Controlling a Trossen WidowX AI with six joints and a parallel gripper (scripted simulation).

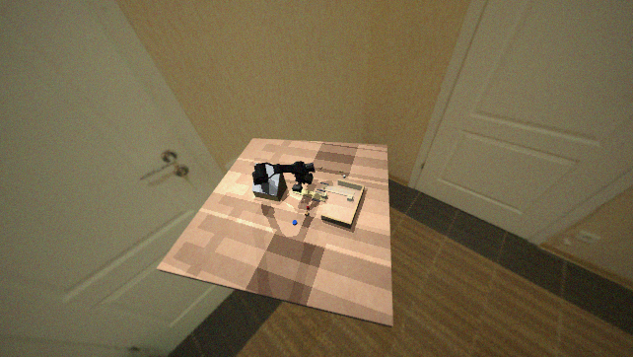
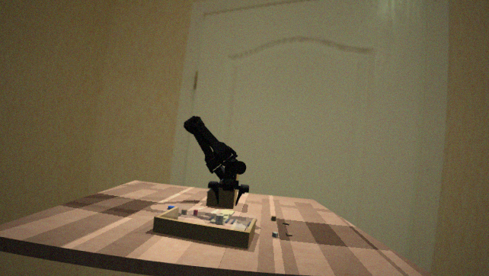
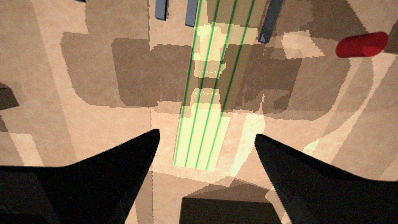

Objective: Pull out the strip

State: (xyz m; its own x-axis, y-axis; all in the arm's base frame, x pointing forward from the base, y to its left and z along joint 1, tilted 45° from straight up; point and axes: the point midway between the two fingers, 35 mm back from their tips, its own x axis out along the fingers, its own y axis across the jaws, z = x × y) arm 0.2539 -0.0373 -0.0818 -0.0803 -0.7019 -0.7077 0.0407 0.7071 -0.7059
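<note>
The red cylinder is 13 cm to the right of my gripper tip, 7 cm ahead of it and 3 cm below it. From my gripper tip the other things lie so: blue block: 25 cm to the right, 4 cm below, 2 cm ahead.
</note>
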